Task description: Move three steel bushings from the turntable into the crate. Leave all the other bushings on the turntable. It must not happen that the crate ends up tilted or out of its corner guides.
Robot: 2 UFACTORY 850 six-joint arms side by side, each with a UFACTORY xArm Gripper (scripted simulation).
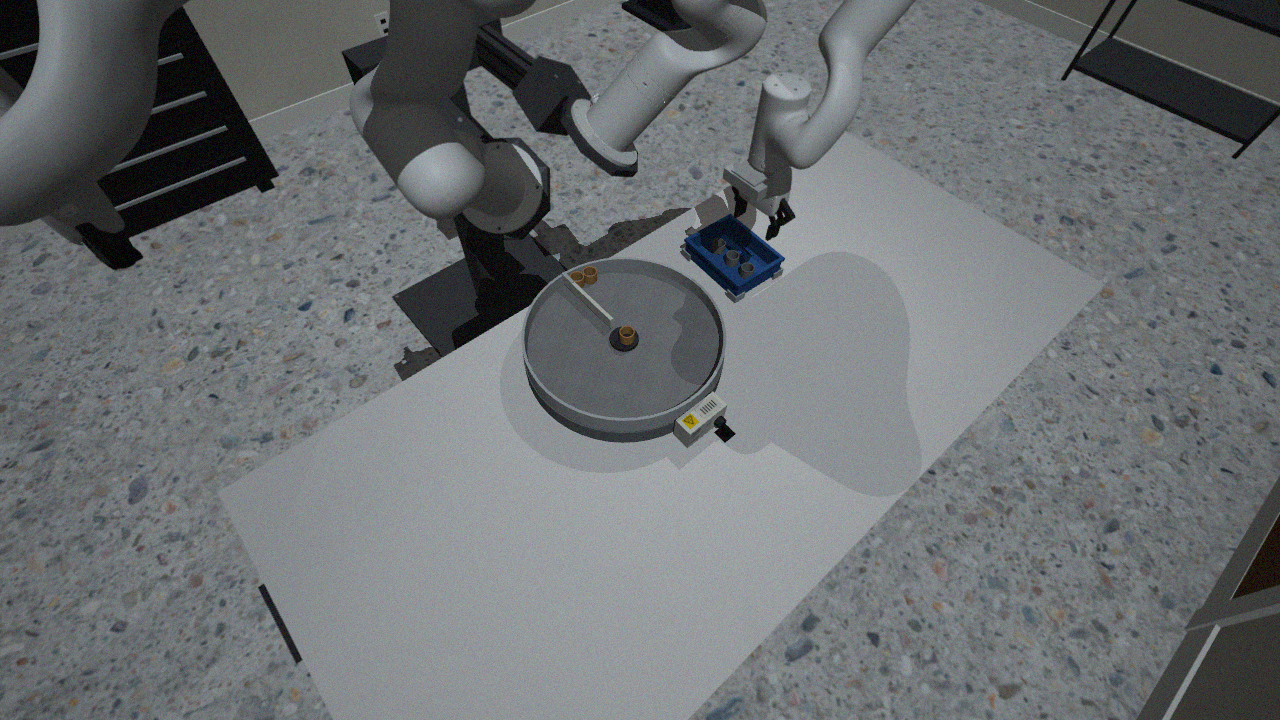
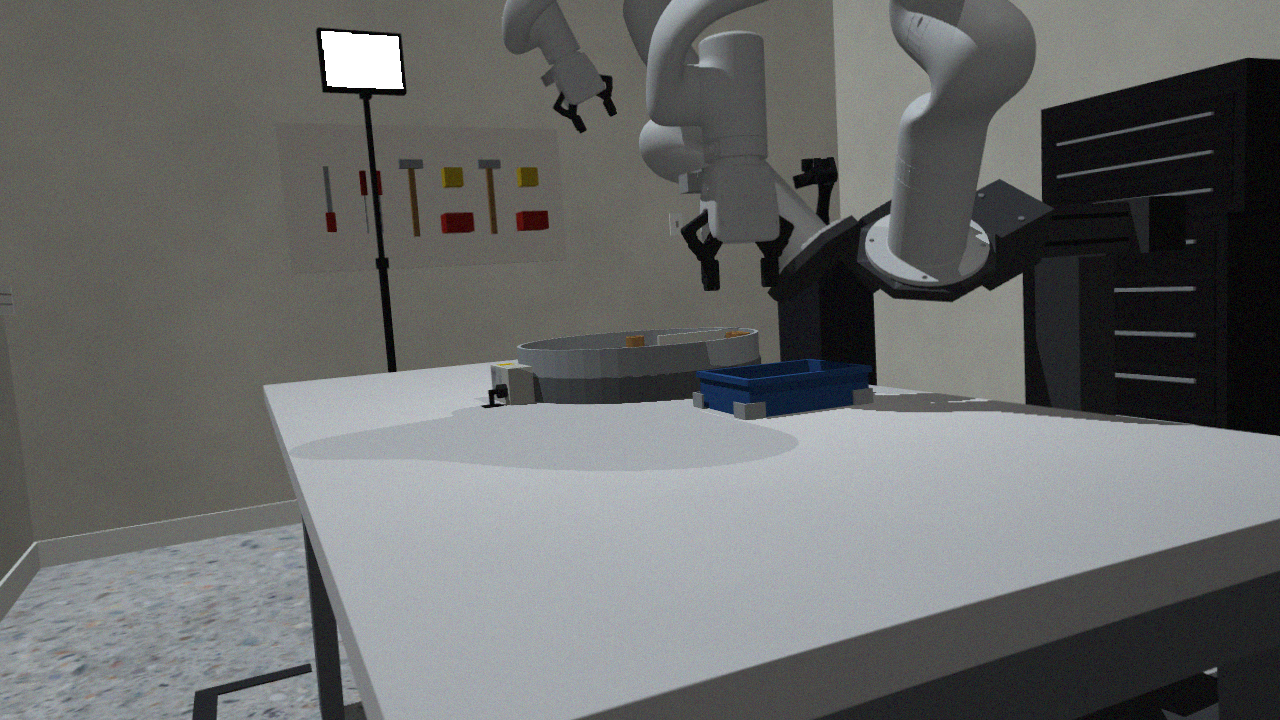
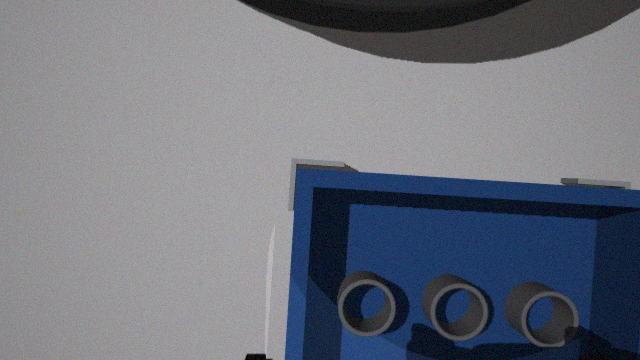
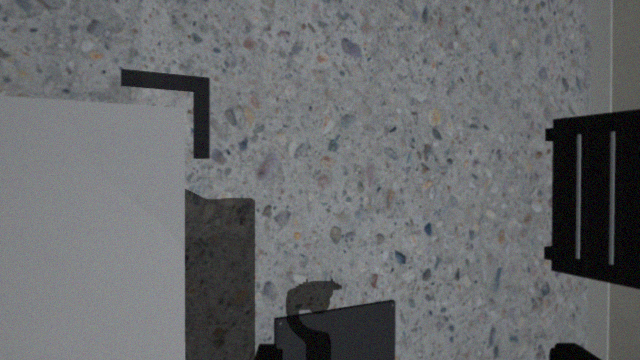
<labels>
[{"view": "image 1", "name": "my left gripper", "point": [755, 225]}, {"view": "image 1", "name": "my right gripper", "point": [105, 229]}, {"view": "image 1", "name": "blue crate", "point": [766, 260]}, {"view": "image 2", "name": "my left gripper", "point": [741, 288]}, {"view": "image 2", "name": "my right gripper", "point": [598, 123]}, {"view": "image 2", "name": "blue crate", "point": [797, 392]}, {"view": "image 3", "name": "blue crate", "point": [495, 235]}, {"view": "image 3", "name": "steel bushing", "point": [472, 323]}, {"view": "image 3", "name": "steel bushing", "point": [563, 324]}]
</labels>
